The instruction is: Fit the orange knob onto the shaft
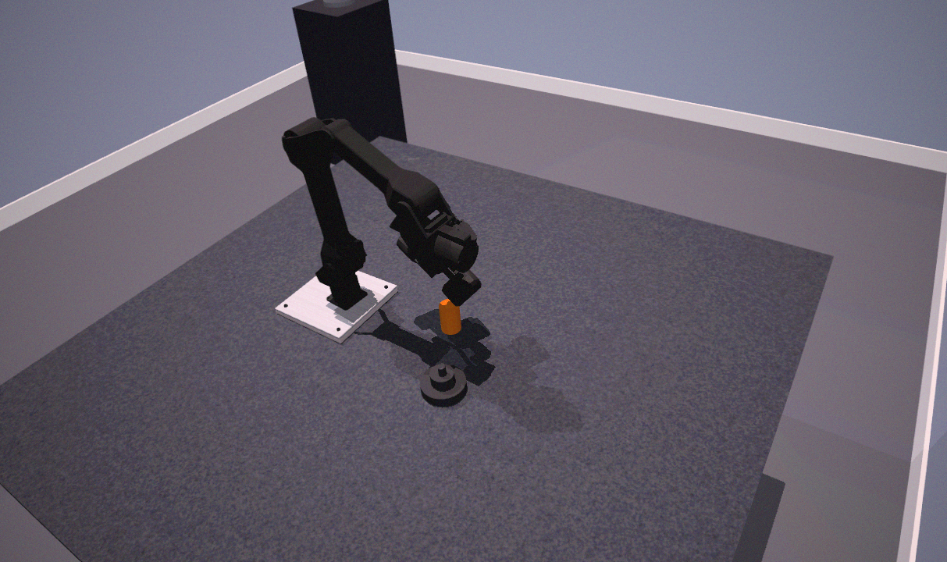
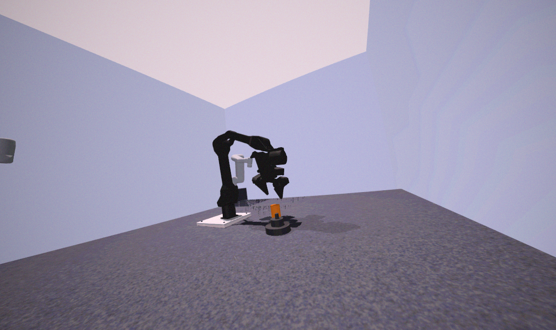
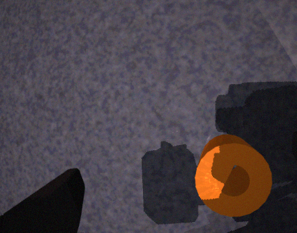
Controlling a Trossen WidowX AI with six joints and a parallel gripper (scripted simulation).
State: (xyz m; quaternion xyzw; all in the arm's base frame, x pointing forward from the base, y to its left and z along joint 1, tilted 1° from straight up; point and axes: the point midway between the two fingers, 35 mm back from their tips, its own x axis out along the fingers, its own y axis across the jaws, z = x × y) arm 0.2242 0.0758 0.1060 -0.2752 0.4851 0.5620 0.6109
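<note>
The orange knob is 1 cm ahead of my gripper tip, 2 cm to the right of it and 6 cm below it. Also, from my gripper tip: dark round pedestal 11 cm ahead, 15 cm to the right, 6 cm below.
</note>
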